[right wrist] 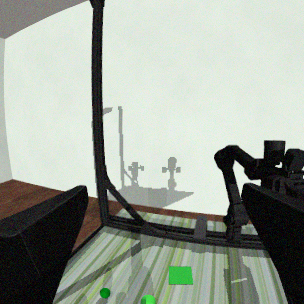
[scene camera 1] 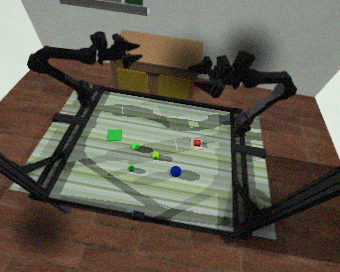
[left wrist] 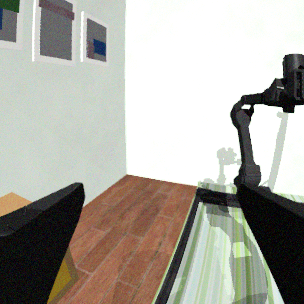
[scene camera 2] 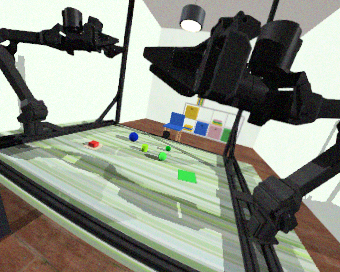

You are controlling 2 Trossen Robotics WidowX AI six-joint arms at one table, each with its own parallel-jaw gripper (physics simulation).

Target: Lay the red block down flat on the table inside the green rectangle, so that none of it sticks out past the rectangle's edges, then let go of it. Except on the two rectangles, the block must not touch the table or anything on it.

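Where they show: left gripper, fingertip midpoint: (scene camera 1: 141, 50) (left wrist: 162, 190) (scene camera 2: 147, 61); right gripper, fingertip midpoint: (right wrist: 166, 192) (scene camera 1: 190, 75) (scene camera 2: 123, 45); left arm's base, link origin: (right wrist: 232, 235) (scene camera 1: 86, 103) (scene camera 2: 259, 232); right arm's base, link origin: (scene camera 1: 238, 132) (scene camera 2: 33, 134).
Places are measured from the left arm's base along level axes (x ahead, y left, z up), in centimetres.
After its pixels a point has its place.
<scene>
The red block (scene camera 1: 197, 142) @(x 59.2, y -39.5, z 0.0 cm) (scene camera 2: 94, 144) @(x 58.4, y -37.9, z -0.4 cm) lies on a pale rectangle (scene camera 1: 193, 147) @(x 56.6, y -41.3, z -1.8 cm) right of the middle of the table in scene camera 1. The green rectangle (scene camera 1: 114, 135) @(x 14.8, y -25.6, z -1.8 cm) (scene camera 2: 187, 176) @(x 14.7, y -24.8, z -1.8 cm) (right wrist: 180, 275) @(x 15.3, y -25.1, z -1.8 cm) lies bare toward the left in scene camera 1. My left gripper (scene camera 1: 140, 51) @(x 34.9, y 0.0, z 32.5 cm) (scene camera 2: 148, 60) @(x 34.9, y 0.0, z 32.5 cm) (left wrist: 162, 190) @(x 34.9, y 0.0, z 32.5 cm) is open and empty, high up near the table's back edge in scene camera 1, far from the block. My right gripper (scene camera 1: 193, 76) @(x 49.1, y -35.6, z 43.0 cm) (scene camera 2: 120, 45) @(x 49.1, y -35.6, z 43.0 cm) (right wrist: 166, 192) @(x 49.1, y -35.6, z 43.0 cm) is open and empty, also high up, beyond the block in scene camera 1. The block does not show in either wrist view.
A bright green ball (scene camera 1: 135, 146) @(x 25.3, y -37.2, z 1.7 cm) (scene camera 2: 162, 156) @(x 25.7, y -34.4, z 0.9 cm) (right wrist: 148, 300) @(x 26.4, y -36.0, z 1.9 cm), a yellow-green piece (scene camera 1: 155, 155) @(x 34.6, y -44.2, z 1.4 cm) (scene camera 2: 145, 148) @(x 34.4, y -41.9, z 0.2 cm), a dark green ball (scene camera 1: 131, 168) @(x 21.8, y -48.9, z 0.8 cm) (scene camera 2: 168, 148) @(x 21.8, y -47.1, z 0.2 cm) (right wrist: 105, 293) @(x 22.8, y -47.9, z 0.5 cm) and a blue ball (scene camera 1: 176, 171) @(x 42.7, y -55.7, z 3.2 cm) (scene camera 2: 133, 136) @(x 42.8, y -52.1, z 1.9 cm) stand around the table's middle. A black frame (scene camera 1: 165, 98) @(x 48.9, y -3.0, z 0.1 cm) borders the table.
</scene>
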